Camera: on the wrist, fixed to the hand. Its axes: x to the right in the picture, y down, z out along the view.
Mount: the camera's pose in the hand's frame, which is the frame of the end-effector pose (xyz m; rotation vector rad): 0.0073 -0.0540 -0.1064 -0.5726 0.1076 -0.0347
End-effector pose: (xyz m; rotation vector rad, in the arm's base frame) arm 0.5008 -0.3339 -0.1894 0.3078 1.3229 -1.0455
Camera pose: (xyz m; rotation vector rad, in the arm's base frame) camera 0.3909 -0.2900 -0.2065 -0.0925 1.6648 -0.6442
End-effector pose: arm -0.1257 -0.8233 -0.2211 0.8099 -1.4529 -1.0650
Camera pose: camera -0.0262 -0.8682 -0.2699 0.4698 -0.9681 -1.3537
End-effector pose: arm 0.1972 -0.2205 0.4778 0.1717 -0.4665 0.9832
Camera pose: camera 0.2776 -0.2078 0.3903 -0.3850 -0.6247 0.7865
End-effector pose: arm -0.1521 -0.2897 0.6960 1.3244 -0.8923 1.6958
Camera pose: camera -0.1495 -0.1708 0.6843 0.8483 -1.1709 1.3273
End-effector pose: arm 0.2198 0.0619 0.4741 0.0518 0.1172 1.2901
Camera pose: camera 0.2610 0.0511 0.3624 -0.5076 -0.1614 1.2511
